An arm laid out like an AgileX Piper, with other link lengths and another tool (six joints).
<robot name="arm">
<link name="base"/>
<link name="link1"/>
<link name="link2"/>
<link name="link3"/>
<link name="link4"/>
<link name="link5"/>
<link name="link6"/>
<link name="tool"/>
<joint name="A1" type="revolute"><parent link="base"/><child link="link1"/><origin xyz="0 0 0.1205" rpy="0 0 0"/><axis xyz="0 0 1"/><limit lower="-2.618" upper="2.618"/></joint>
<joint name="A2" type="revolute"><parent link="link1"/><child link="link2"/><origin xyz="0 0 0" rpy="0 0 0"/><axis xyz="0 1 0"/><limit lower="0" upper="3.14"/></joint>
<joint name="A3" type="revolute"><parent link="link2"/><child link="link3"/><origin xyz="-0.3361 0 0.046" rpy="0 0 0"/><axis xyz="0 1 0"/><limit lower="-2.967" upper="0"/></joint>
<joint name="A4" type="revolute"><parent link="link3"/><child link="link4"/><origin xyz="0.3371 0 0.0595" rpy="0 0 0"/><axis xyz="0.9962 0 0.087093"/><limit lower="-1.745" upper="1.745"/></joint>
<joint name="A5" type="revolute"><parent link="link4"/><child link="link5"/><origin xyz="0 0 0" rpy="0 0 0"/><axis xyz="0 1 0"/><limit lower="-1.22" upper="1.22"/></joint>
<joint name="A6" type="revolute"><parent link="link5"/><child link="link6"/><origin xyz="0.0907 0 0.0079" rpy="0 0 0"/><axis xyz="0.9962 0 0.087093"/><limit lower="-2.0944" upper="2.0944"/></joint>
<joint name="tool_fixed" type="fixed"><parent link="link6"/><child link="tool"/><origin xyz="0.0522 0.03 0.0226" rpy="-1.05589 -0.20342 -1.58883"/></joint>
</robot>
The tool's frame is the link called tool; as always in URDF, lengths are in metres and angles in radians.
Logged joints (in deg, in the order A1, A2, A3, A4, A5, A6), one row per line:
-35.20 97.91 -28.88 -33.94 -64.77 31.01
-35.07 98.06 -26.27 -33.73 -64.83 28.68
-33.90 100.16 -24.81 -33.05 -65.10 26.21
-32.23 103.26 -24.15 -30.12 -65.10 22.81
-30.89 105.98 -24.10 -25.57 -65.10 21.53
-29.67 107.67 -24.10 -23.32 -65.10 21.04
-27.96 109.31 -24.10 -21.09 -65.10 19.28
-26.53 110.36 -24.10 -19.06 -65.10 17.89
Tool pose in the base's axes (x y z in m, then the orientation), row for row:
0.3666 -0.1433 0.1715 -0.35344 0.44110 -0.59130 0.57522
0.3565 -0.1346 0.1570 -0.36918 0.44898 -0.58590 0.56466
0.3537 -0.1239 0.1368 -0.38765 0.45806 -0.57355 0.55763
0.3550 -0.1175 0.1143 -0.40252 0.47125 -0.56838 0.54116
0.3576 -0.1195 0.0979 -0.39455 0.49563 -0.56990 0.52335
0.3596 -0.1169 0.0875 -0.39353 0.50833 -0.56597 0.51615
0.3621 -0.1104 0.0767 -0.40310 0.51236 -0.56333 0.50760
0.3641 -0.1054 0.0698 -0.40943 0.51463 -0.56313 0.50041
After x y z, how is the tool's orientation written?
As a quaternion, x y z w.
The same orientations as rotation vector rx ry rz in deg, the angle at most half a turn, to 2 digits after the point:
-47.43 59.19 -79.35
-49.76 60.52 -78.97
-52.40 61.92 -77.54
-54.80 64.15 -77.37
-54.12 67.99 -78.17
-54.15 69.94 -77.88
-55.67 70.76 -77.80
-56.72 71.30 -78.02

